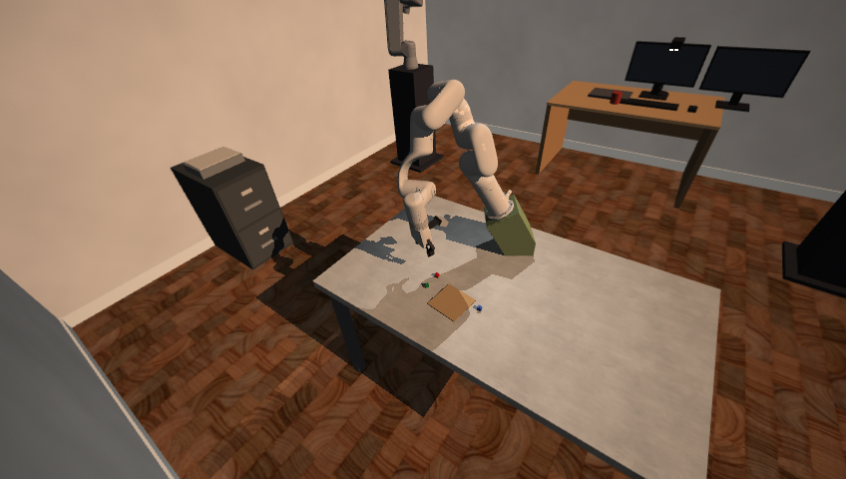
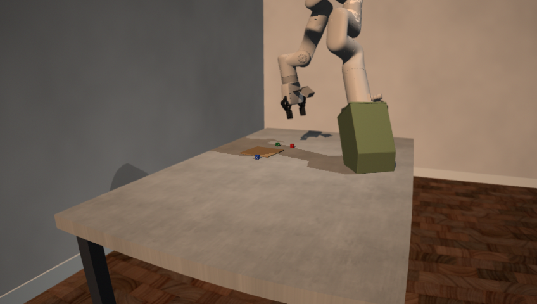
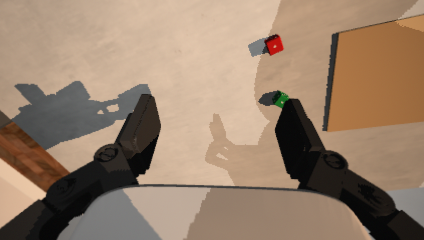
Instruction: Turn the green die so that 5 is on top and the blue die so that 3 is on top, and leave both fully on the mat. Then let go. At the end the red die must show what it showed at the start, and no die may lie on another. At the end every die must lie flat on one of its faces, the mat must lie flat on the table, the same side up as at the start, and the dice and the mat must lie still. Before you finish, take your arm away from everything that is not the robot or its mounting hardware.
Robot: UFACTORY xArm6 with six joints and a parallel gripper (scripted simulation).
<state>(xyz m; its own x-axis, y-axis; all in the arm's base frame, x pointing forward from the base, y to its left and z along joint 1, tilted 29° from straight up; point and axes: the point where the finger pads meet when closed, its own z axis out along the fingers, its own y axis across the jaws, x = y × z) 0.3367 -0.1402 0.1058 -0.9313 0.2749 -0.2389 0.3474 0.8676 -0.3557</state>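
The green die is 7 cm ahead of my hand, 6 cm to the left of it and 13 cm below it. The rest, counted from my hand: blue die (5 cm ahead, 30 cm to the left, 13 cm below); then tan mat (8 cm ahead, 19 cm to the left, 14 cm below); then red die (6 cm to the left, 13 cm below).
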